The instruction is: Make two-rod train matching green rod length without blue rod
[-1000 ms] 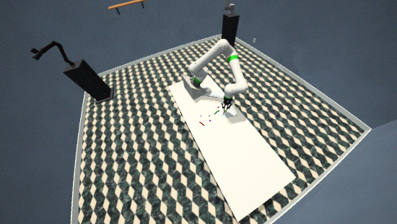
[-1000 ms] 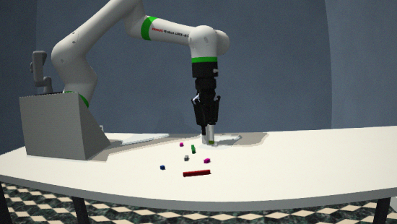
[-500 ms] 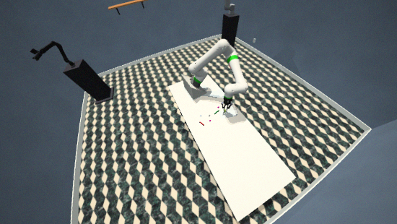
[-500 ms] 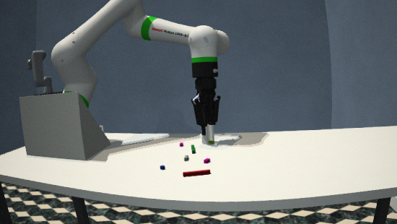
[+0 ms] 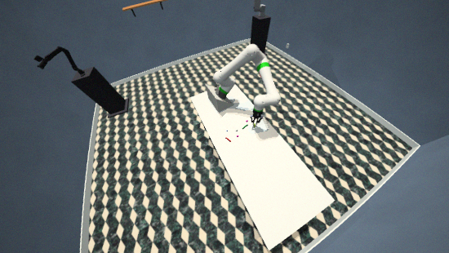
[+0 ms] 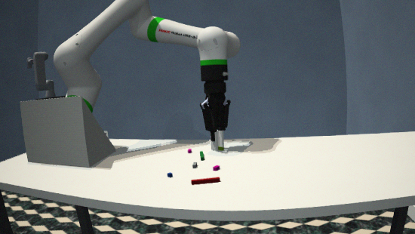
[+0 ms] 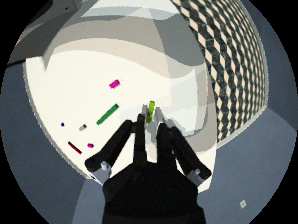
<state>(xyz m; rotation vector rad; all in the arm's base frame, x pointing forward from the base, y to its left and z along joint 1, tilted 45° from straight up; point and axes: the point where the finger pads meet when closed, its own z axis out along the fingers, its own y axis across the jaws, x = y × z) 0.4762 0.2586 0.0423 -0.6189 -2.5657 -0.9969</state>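
Now: hand 30 mm above the lime rod. Round my hand: blue rod (60 mm behind, 310 mm to the right, 30 mm below); then grey rod (20 mm behind, 210 mm to the right, 30 mm below); then green rod (30 mm behind, 100 mm to the right, 30 mm below).
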